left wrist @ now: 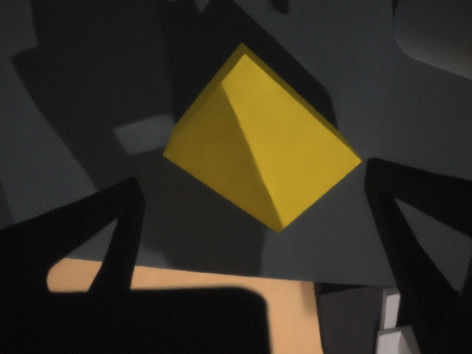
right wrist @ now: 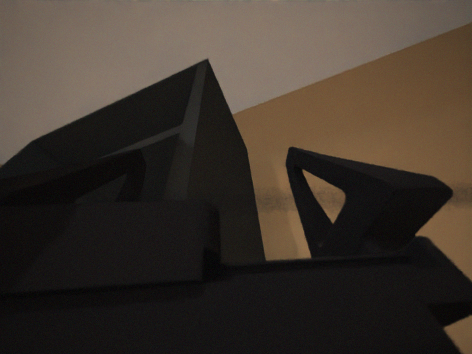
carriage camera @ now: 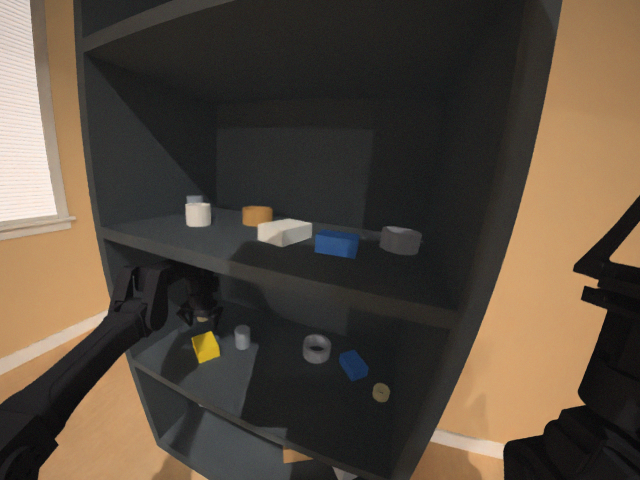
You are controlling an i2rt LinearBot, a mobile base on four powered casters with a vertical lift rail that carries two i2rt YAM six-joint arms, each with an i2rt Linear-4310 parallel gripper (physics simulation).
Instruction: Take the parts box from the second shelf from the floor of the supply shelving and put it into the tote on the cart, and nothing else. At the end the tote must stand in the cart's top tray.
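Places are measured from the left arm's base along level axes (x ahead, y left, z up), in centimetres.
Pixels of known places: left gripper, fingertip midpoint: [left wrist: 251,181] [carriage camera: 203,327]; right gripper, fingertip midpoint: [right wrist: 217,156].
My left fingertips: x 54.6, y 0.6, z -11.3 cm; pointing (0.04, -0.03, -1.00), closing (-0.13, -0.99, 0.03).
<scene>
Behind a point stands the place of what it marks.
The supply shelving [carriage camera: 522,155] {x 14.7, y -57.2, z 46.7 cm} [right wrist: 225,200] {x 26.8, y -63.1, z 59.1 cm} stands ahead. On its second shelf from the floor [carriage camera: 279,392] {x 38.5, y -28.0, z -20.5 cm} [left wrist: 400,125] {x 51.0, y -10.1, z -20.5 cm} a yellow box [carriage camera: 205,346] {x 50.7, y -1.3, z -16.0 cm} [left wrist: 270,145] {x 53.7, y -0.6, z -16.0 cm} lies near the front left, and a smaller blue box [carriage camera: 353,365] {x 46.0, y -51.4, z -16.5 cm} lies farther right. My left gripper [carriage camera: 200,315] {x 54.6, y 0.6, z -11.3 cm} [left wrist: 251,181] {x 54.6, y 0.6, z -11.3 cm} is open and empty, reaching in under the shelf above. In the left wrist view the yellow box shows ahead of and between the fingertips, apart from both. My right gripper [right wrist: 217,156] {x 2.9, y -63.0, z 43.8 cm} is open and empty, out to the right of the shelving. The tote and cart do not show.
Near the yellow box stands a grey cylinder [carriage camera: 241,337] {x 55.2, y -12.6, z -14.7 cm}; a grey ring [carriage camera: 308,352] {x 51.5, y -36.5, z -16.5 cm} and a tan roll [carriage camera: 381,392] {x 36.3, y -58.3, z -17.9 cm} lie farther right. The shelf above holds a white box [carriage camera: 285,231] {x 40.3, y -28.2, z 28.8 cm}, a blue box [carriage camera: 337,243] {x 36.2, y -39.6, z 28.1 cm} and several round things. A window [carriage camera: 25,118] {x 106.7, y 124.0, z 65.6 cm} is at left.
</scene>
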